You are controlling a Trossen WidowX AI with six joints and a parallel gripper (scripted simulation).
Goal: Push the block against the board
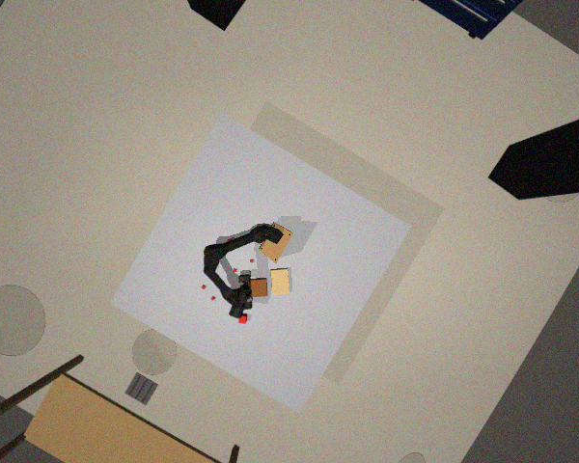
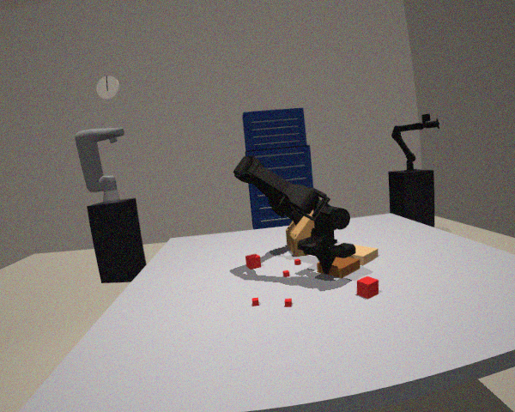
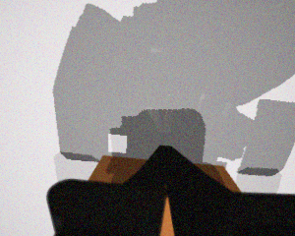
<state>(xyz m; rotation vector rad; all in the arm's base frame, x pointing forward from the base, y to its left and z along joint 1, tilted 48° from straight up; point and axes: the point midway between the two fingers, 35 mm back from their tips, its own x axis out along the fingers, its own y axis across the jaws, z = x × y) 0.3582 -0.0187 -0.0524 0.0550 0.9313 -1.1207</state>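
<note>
Now: the square block 40 mm behind my gripper tip, 50 mm to the left of it and 10 mm above it. From my gripper tip the other things lie so: board: 140 mm behind, 130 mm to the left, 10 mm above.
</note>
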